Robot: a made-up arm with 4 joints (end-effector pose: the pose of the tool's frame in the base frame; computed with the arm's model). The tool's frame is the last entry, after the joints.
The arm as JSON. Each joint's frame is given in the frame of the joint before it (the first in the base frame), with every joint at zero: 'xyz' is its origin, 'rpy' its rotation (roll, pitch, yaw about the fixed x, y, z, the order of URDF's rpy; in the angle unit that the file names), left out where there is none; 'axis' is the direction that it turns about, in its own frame. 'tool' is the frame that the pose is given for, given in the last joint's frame.
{
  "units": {
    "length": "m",
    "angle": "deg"
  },
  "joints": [
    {
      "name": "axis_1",
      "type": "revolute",
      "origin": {
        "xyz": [
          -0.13,
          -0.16,
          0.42
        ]
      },
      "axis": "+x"
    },
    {
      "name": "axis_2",
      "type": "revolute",
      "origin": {
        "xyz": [
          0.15,
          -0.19,
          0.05
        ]
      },
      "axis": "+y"
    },
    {
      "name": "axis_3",
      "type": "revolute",
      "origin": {
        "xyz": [
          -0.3,
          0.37,
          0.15
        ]
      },
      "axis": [
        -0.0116,
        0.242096,
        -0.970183
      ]
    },
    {
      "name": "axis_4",
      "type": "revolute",
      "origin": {
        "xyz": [
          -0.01,
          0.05,
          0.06
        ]
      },
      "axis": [
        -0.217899,
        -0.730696,
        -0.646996
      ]
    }
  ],
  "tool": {
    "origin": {
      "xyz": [
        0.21,
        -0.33,
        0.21
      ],
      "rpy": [
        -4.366,
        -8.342,
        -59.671
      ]
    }
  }
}
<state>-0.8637 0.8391 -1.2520 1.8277</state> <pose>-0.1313 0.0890 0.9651 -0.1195 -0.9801 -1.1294</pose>
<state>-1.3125 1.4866 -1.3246 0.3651</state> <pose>0.5422 0.0355 0.3854 -0.9765 0.6030 -0.7939</pose>
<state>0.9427 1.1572 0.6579 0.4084</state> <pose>0.3160 -0.7066 0.7053 -0.5933 1.0281 -0.9726</pose>
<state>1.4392 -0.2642 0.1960 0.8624</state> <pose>-0.5809 -0.5798 0.4402 0.9843 0.5405 -2.1298</pose>
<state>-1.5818 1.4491 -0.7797 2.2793</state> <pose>0.0288 0.6046 0.4476 -1.3264 -1.9721 -0.9690</pose>
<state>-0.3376 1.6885 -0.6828 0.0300</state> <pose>0.4845 -0.1015 0.4176 -0.6150 1.3277 -0.5311</pose>
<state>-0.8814 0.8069 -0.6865 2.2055</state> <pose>-0.3849 0.3378 0.8543 -0.3363 -1.7837 -1.2961</pose>
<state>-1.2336 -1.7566 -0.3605 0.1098</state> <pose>-0.4166 -0.2790 0.4229 -0.1309 -1.8647 0.5776</pose>
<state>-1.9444 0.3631 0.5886 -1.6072</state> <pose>-0.0118 -0.2469 0.3508 -1.5560 0.6897 -1.6850</pose>
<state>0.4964 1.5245 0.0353 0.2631</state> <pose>0.4791 -0.3969 0.6124 -0.5806 1.1718 -0.5725</pose>
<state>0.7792 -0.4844 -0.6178 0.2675</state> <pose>-0.2989 -0.4855 0.7137 0.9366 -0.6020 -0.9440</pose>
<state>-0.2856 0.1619 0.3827 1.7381</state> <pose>-0.5937 0.2797 0.8593 -0.4685 -1.8311 -2.0541</pose>
